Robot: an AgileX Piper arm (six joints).
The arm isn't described. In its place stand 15 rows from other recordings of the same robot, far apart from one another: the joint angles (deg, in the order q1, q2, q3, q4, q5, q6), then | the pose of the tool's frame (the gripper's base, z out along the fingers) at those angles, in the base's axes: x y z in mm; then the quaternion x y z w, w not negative.
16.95 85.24 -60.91 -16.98 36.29 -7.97 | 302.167 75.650 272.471 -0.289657 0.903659 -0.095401 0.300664
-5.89 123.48 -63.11 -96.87 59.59 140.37 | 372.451 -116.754 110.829 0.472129 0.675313 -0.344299 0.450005
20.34 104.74 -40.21 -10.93 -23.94 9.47 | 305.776 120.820 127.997 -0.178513 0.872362 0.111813 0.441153
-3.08 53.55 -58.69 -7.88 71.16 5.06 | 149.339 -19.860 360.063 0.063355 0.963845 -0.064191 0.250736
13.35 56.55 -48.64 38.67 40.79 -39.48 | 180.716 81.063 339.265 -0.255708 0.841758 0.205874 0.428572
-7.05 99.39 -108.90 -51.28 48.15 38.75 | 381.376 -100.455 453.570 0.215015 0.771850 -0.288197 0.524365
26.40 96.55 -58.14 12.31 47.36 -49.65 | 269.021 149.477 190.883 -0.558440 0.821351 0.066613 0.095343
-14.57 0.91 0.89 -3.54 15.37 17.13 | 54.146 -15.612 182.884 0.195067 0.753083 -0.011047 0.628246
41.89 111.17 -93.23 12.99 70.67 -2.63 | 283.330 280.057 249.364 -0.346699 0.930016 0.120938 0.015625
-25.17 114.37 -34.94 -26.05 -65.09 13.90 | 306.738 -104.096 111.628 0.055484 0.768415 0.032031 0.636737
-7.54 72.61 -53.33 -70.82 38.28 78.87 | 256.245 -87.627 327.901 0.298426 0.778716 -0.242296 0.495819
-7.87 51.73 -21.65 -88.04 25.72 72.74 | 158.545 -61.759 246.260 0.065564 0.832702 -0.287651 0.468579
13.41 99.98 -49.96 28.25 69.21 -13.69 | 233.432 97.051 156.776 0.093259 -0.952832 -0.205380 0.203058
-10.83 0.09 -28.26 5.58 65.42 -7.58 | -6.076 9.355 269.405 0.021161 0.874404 -0.029239 0.483854
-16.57 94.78 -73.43 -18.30 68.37 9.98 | 297.586 -116.257 265.185 0.176096 0.971759 -0.152727 0.036726
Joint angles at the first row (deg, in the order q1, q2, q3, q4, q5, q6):
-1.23 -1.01 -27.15 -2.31 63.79 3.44
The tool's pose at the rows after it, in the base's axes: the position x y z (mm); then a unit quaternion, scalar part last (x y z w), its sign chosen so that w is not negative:
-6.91 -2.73 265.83 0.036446 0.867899 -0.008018 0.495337
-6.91 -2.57 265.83 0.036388 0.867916 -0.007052 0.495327
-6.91 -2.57 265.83 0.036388 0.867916 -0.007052 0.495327
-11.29 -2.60 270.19 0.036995 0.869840 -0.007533 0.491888
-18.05 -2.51 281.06 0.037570 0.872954 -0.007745 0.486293
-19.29 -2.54 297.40 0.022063 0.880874 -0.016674 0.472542
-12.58 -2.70 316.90 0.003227 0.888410 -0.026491 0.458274
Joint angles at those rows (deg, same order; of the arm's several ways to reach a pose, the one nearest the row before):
-1.23 -1.01 -27.14 -2.02 63.79 3.44
-1.23 -1.01 -27.15 -1.91 63.79 3.44
-1.23 -1.01 -27.15 -1.91 63.79 3.44
-1.22 -1.01 -28.60 -1.96 65.70 3.44
-1.23 -0.17 -31.76 -1.96 68.76 3.39
-1.22 3.11 -35.84 -1.96 71.32 1.28
-1.22 8.19 -40.08 -1.96 72.27 -1.18

